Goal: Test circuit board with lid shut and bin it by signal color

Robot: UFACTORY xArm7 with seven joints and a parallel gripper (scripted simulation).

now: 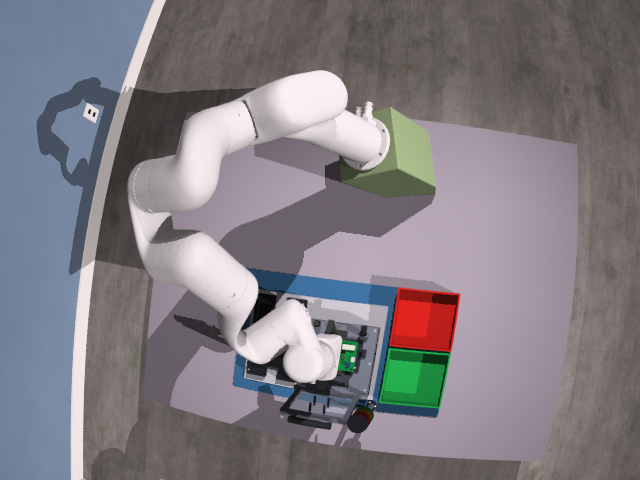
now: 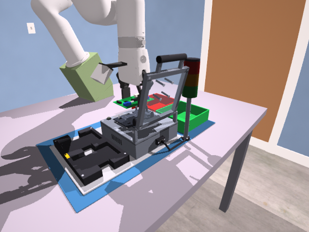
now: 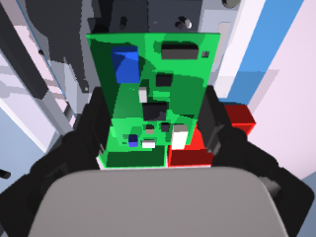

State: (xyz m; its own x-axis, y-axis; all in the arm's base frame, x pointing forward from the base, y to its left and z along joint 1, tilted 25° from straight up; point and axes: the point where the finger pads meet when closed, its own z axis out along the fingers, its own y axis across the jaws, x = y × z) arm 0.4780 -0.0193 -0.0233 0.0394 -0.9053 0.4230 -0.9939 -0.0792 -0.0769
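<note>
The plate lies 1 cm ahead of my hand, 1 cm to the left of it and 6 cm below it. From my hand the other things lie so: clear lid 13 cm ahead, 1 cm to the left, 5 cm above; then green bin 4 cm ahead, 20 cm to the left, 12 cm below; then green circuit board right at my hand.
</note>
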